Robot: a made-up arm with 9 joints. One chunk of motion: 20 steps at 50 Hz.
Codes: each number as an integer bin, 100 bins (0 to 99) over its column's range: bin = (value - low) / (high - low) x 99, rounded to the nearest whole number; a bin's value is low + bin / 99 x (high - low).
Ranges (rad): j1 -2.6..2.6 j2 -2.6..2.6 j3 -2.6..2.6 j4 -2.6..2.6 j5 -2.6..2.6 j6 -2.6..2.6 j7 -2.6..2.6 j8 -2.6..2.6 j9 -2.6..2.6
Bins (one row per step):
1: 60 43 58 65 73 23 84 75 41
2: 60 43 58 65 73 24 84 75 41
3: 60 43 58 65 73 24 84 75 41
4: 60 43 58 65 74 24 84 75 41
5: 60 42 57 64 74 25 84 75 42
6: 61 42 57 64 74 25 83 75 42
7: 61 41 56 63 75 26 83 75 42
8: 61 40 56 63 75 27 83 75 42
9: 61 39 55 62 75 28 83 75 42
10: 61 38 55 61 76 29 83 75 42
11: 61 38 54 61 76 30 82 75 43
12: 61 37 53 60 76 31 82 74 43
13: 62 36 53 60 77 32 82 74 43
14: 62 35 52 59 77 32 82 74 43
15: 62 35 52 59 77 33 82 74 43
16: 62 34 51 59 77 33 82 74 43
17: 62 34 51 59 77 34 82 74 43
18: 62 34 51 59 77 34 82 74 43
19: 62 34 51 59 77 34 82 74 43
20: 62 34 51 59 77 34 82 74 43
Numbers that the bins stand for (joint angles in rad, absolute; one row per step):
1: 0.5515 -0.3414 0.4465 0.8141 1.2343 -1.3919 1.8121 1.3394 -0.4465
2: 0.5515 -0.3414 0.4465 0.8141 1.2343 -1.3394 1.8121 1.3394 -0.4465
3: 0.5515 -0.3414 0.4465 0.8141 1.2343 -1.3394 1.8121 1.3394 -0.4465
4: 0.5515 -0.3414 0.4465 0.8141 1.2869 -1.3394 1.8121 1.3394 -0.4465
5: 0.5515 -0.3939 0.3939 0.7616 1.2869 -1.2869 1.8121 1.3394 -0.3939
6: 0.6040 -0.3939 0.3939 0.7616 1.2869 -1.2869 1.7596 1.3394 -0.3939
7: 0.6040 -0.4465 0.3414 0.7091 1.3394 -1.2343 1.7596 1.3394 -0.3939
8: 0.6040 -0.4990 0.3414 0.7091 1.3394 -1.1818 1.7596 1.3394 -0.3939
9: 0.6040 -0.5515 0.2889 0.6566 1.3394 -1.1293 1.7596 1.3394 -0.3939
10: 0.6040 -0.6040 0.2889 0.6040 1.3919 -1.0768 1.7596 1.3394 -0.3939
11: 0.6040 -0.6040 0.2364 0.6040 1.3919 -1.0242 1.7071 1.3394 -0.3414
12: 0.6040 -0.6566 0.1838 0.5515 1.3919 -0.9717 1.7071 1.2869 -0.3414
13: 0.6566 -0.7091 0.1838 0.5515 1.4444 -0.9192 1.7071 1.2869 -0.3414
14: 0.6566 -0.7616 0.1313 0.4990 1.4444 -0.9192 1.7071 1.2869 -0.3414
15: 0.6566 -0.7616 0.1313 0.4990 1.4444 -0.8667 1.7071 1.2869 -0.3414
16: 0.6566 -0.8141 0.0788 0.4990 1.4444 -0.8667 1.7071 1.2869 -0.3414
17: 0.6566 -0.8141 0.0788 0.4990 1.4444 -0.8141 1.7071 1.2869 -0.3414
18: 0.6566 -0.8141 0.0788 0.4990 1.4444 -0.8141 1.7071 1.2869 -0.3414
19: 0.6566 -0.8141 0.0788 0.4990 1.4444 -0.8141 1.7071 1.2869 -0.3414
20: 0.6566 -0.8141 0.0788 0.4990 1.4444 -0.8141 1.7071 1.2869 -0.3414

